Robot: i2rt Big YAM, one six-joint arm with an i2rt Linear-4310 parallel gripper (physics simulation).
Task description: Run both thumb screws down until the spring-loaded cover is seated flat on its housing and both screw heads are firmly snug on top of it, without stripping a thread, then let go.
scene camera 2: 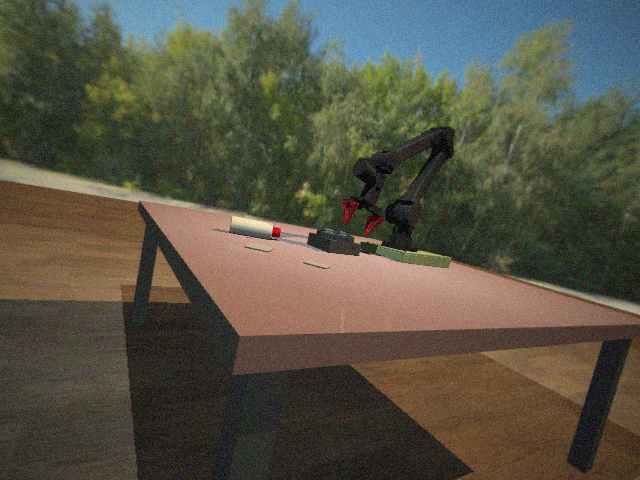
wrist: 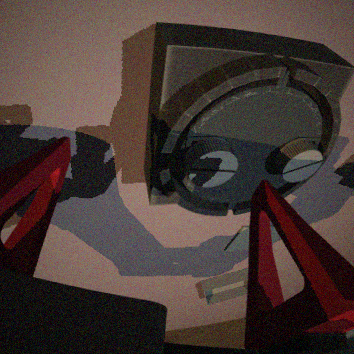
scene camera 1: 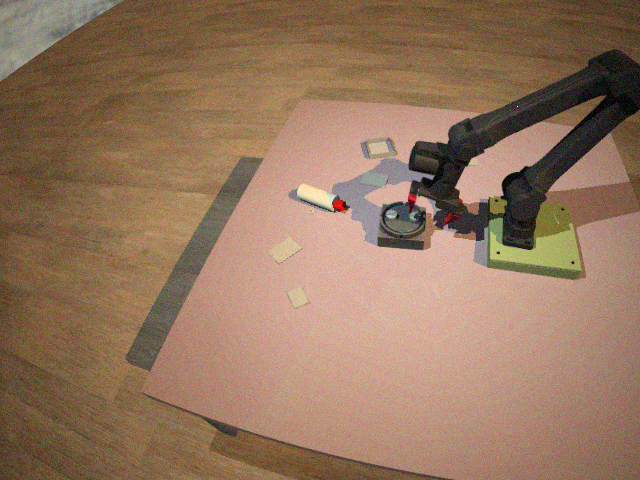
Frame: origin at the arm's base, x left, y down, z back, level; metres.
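Seen in the pictures: gripper, between the fingertips: (scene camera 2: 355, 229) (wrist: 166, 167) (scene camera 1: 427, 218); arm's base, origin of its link: (scene camera 2: 399, 248) (scene camera 1: 517, 232).
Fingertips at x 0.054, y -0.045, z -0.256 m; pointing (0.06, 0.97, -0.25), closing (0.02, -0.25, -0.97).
Pixels of each thing's top centre, then the offset from my fingertips to it.
- dark square housing, centre of its top: (wrist: 255, 157) (scene camera 1: 403, 217) (scene camera 2: 336, 233) dx -0.010, dy +0.023, dz -0.066 m
- round grey cover, centre of its top: (wrist: 254, 155) (scene camera 1: 402, 217) dx -0.010, dy +0.025, dz -0.066 m
- base, centre of its top: (wrist: 213, 169) (scene camera 1: 414, 216) dx -0.013, dy +0.014, dz -0.034 m
- cream bottle with a red cap, centre of its top: (scene camera 1: 320, 192) (scene camera 2: 257, 220) dx -0.060, dy +0.029, dz -0.321 m
- small tray, centre of its top: (wrist: 228, 292) (scene camera 1: 379, 145) dx -0.361, dy +0.059, dz -0.215 m
- flat tile, centre of its top: (wrist: 257, 238) (scene camera 1: 374, 179) dx -0.202, dy +0.076, dz -0.195 m
The dark square housing (scene camera 1: 402, 242) (scene camera 2: 333, 246) (wrist: 240, 36) stands on the table, with a round grey cover (wrist: 260, 117) inside its ring. Two pale, slotted thumb screws with knurled sides stand on the cover: one nearer the base (scene camera 1: 415, 214) (wrist: 220, 170), the other farther from it (scene camera 1: 391, 214) (wrist: 303, 165). Their heads rise above the cover; whether it lies flat is unclear. My gripper (scene camera 1: 428, 218) (scene camera 2: 356, 228) (wrist: 166, 167) is open and empty above the housing's base side. In the wrist view one red fingertip shows below and between the screws, the other left of the housing.
A cream bottle with a red cap (scene camera 1: 316, 197) (scene camera 2: 251, 227) lies left of the housing. A small tray (scene camera 1: 379, 147) and a flat tile (scene camera 1: 374, 179) lie behind it. Flat cards (scene camera 1: 284, 249) (scene camera 1: 298, 298) lie front left. The green base plate (scene camera 1: 535, 259) (scene camera 2: 413, 257) is at the right.
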